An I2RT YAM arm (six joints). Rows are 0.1 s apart.
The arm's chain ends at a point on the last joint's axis. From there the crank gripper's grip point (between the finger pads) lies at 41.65 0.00 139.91 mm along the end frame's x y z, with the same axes.
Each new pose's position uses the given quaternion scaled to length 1; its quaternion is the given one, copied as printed.
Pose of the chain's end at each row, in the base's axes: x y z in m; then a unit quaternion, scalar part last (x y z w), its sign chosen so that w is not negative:
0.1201 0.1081 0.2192 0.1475 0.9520 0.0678 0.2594
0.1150 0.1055 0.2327 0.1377 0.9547 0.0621 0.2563
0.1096 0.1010 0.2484 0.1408 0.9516 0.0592 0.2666
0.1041 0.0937 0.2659 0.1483 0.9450 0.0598 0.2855
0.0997 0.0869 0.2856 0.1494 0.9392 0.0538 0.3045
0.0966 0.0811 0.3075 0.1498 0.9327 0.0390 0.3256
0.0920 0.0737 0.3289 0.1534 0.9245 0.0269 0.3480
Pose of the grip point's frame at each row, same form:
0.1578 0.1286 0.0797 0.1475 0.9520 0.0678 0.2594
0.1513 0.1245 0.0926 0.1377 0.9547 0.0621 0.2563
0.1488 0.1187 0.1089 0.1408 0.9516 0.0592 0.2666
0.1490 0.1108 0.1281 0.1483 0.9450 0.0598 0.2855
0.1499 0.1014 0.1493 0.1494 0.9392 0.0538 0.3045
0.1523 0.0903 0.1729 0.1498 0.9327 0.0390 0.3256
0.1536 0.0783 0.1966 0.1534 0.9245 0.0269 0.3480

